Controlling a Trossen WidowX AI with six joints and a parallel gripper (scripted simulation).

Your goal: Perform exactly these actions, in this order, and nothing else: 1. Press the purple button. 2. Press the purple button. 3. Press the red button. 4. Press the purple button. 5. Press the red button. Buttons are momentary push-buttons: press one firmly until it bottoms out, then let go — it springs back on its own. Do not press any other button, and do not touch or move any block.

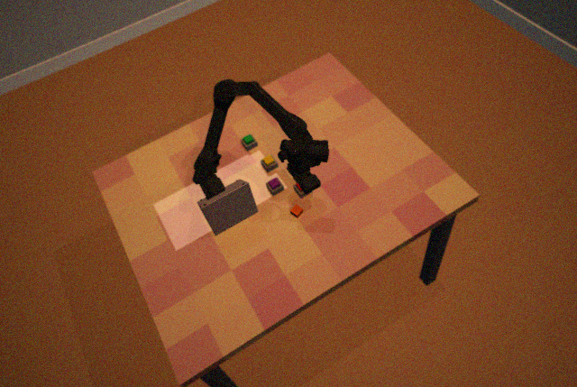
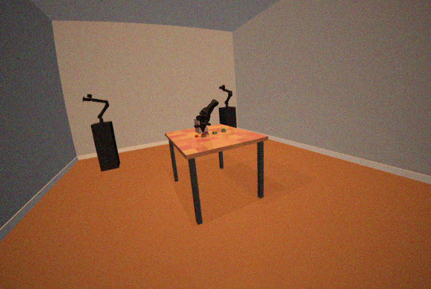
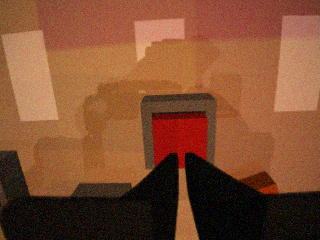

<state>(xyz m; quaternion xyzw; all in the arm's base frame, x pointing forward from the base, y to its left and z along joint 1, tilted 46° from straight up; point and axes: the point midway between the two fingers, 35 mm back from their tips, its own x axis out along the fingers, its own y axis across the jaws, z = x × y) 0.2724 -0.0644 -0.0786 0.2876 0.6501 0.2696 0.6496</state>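
My gripper tip is now 2 cm above the red button. From my gripper tip the other things lie so: yellow button (17 cm to the left, 4 cm behind, 3 cm below); then green button (30 cm to the left, 5 cm behind, 2 cm below); then purple button (7 cm to the left, 7 cm behind, 2 cm below).
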